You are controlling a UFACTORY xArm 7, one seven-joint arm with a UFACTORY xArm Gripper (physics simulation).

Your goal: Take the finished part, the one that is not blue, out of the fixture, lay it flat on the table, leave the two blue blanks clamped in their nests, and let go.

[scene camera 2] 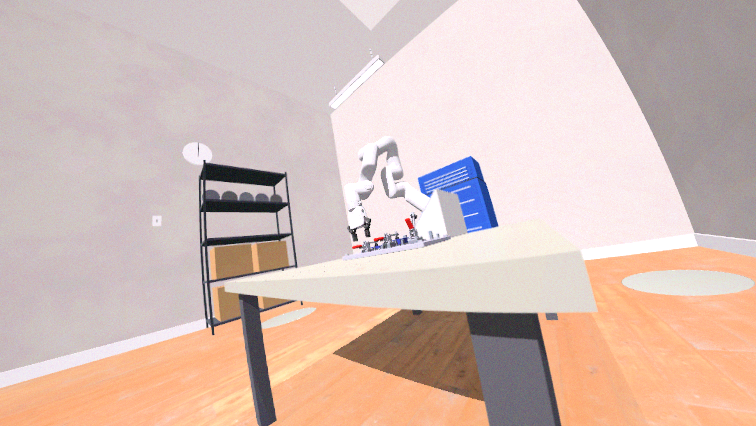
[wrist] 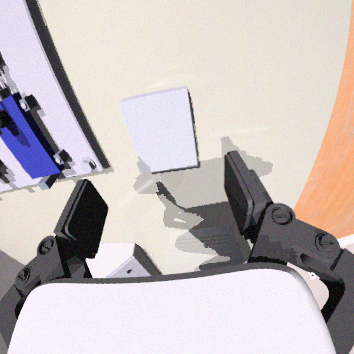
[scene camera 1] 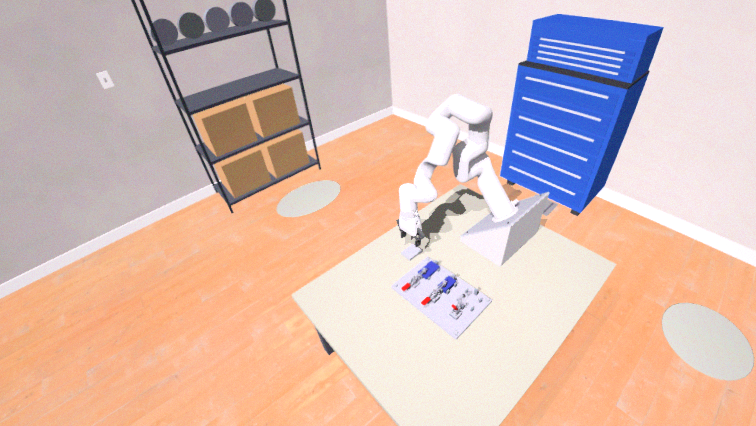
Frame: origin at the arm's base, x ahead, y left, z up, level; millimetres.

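Where they show: gripper, fingertip midpoint: (scene camera 2: 361, 239) (wrist: 158, 181) (scene camera 1: 410, 241); arm's base, origin of the base link: (scene camera 2: 434, 210) (scene camera 1: 505, 215).
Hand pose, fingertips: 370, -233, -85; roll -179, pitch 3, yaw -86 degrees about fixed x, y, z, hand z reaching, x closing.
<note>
Things, the pixels of their top centre, and the offset from my fingertips, as dx, dy, dz. "*": a spot on its surface instead.
- finished part, middle of its top: (wrist: 161, 136) (scene camera 1: 411, 251) -1, +2, -64
- third nest, surface spot: (scene camera 1: 476, 301) * -9, +387, -64
- fixture plate, middle of its top: (scene camera 2: 395, 246) (scene camera 1: 440, 292) +68, +260, -64
- third clamp's handle, middle of its top: (scene camera 2: 408, 219) +112, +374, +16
The finished part (scene camera 1: 411, 252) (wrist: 162, 132), a pale grey-white block, lies flat on the table (scene camera 1: 349, 296) (wrist: 280, 60) (scene camera 2: 423, 285), beside the fixture plate's end. My gripper (scene camera 1: 410, 238) (scene camera 2: 360, 235) (wrist: 158, 181) is open and empty, above the table near the part, with the fingers wide apart. One blue blank (scene camera 1: 428, 269) (wrist: 30, 140) sits in the nest nearest the part. The other blue blank (scene camera 1: 448, 284) sits in the middle nest. Both have red-handled clamps lying down over them. The third nest (scene camera 1: 476, 301) holds no block. In the scene camera 2 view the part is hard to make out.
The fixture plate (scene camera 1: 407, 293) (scene camera 2: 370, 255) (wrist: 60, 115) carries clamps with red handles (scene camera 1: 405, 286) (scene camera 1: 425, 300); the third clamp's handle (scene camera 2: 408, 223) stands up. The arm's grey wedge base (scene camera 1: 515, 238) (scene camera 2: 449, 211) stands on the table behind the fixture. A shelf rack and a blue tool cabinet (scene camera 1: 560, 127) stand beyond the table.
</note>
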